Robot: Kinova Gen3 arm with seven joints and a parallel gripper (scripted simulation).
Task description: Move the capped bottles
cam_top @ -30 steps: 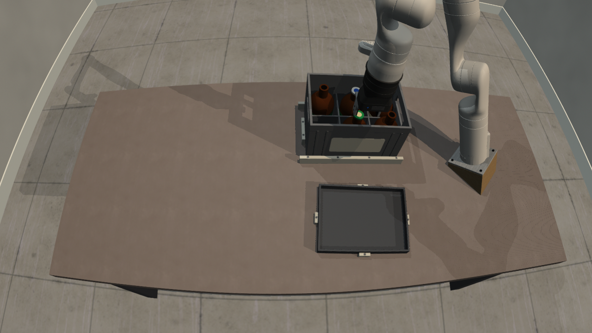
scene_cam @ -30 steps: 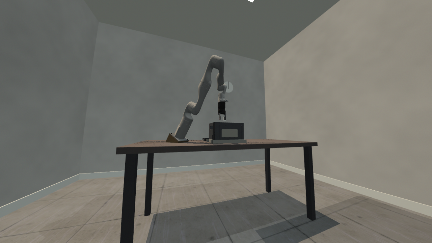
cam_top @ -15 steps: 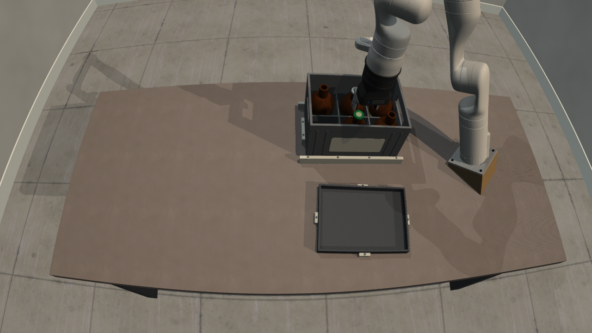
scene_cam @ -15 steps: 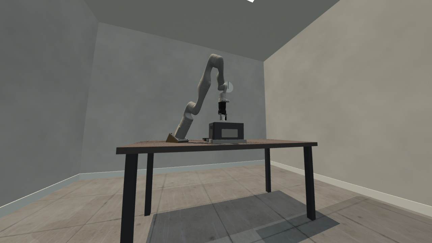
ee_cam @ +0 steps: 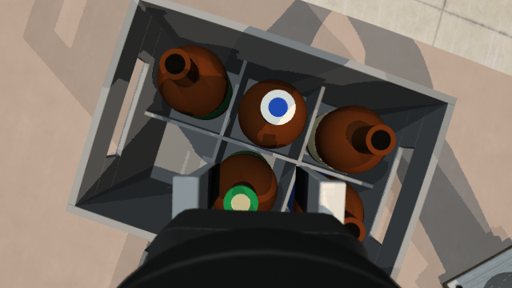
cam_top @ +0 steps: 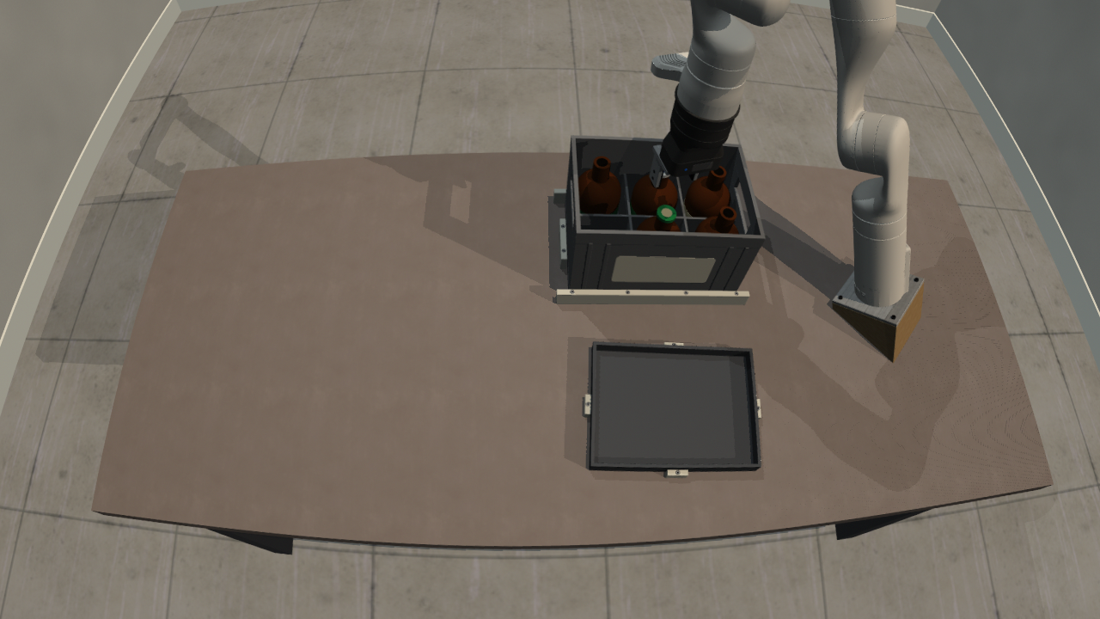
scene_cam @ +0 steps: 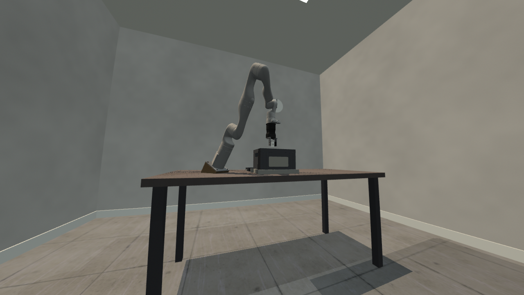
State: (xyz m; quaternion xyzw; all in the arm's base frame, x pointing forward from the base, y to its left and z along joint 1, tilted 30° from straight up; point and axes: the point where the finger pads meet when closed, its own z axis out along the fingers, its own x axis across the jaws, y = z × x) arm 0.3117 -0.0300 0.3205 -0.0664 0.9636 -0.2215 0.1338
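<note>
Right now my hand is 2 cm to the left of the crate and 14 cm above it. Also, from my hand: dark tray (4 cm ahead, 26 cm to the left, 21 cm below).
</note>
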